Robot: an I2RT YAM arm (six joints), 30 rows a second.
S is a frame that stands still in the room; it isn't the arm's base.
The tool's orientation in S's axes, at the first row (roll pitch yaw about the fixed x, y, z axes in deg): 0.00 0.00 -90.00
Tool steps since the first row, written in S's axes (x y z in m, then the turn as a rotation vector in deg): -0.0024 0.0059 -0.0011 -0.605 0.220 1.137; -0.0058 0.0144 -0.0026 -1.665 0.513 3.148; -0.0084 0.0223 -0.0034 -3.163 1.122 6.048; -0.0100 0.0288 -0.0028 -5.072 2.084 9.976; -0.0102 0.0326 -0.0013 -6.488 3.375 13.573; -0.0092 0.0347 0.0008 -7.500 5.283 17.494
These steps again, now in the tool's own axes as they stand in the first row. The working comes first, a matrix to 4 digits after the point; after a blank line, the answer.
The tool's axes in the first row as the columns of a matrix, in S's axes (used below as rounded here):
0.0000 1.0000 0.0000
-1.0000 0.0000 0.0000
0.0000 0.0000 1.0000

-0.0059 -0.0024 -0.0011 -0.220 -0.605 1.137; -0.0144 -0.0058 -0.0026 -0.513 -1.665 3.148; -0.0223 -0.0084 -0.0034 -1.122 -3.163 6.048; -0.0288 -0.0100 -0.0028 -2.084 -5.072 9.976; -0.0326 -0.0102 -0.0013 -3.375 -6.488 13.573; -0.0347 -0.0092 0.0008 -5.283 -7.500 17.494
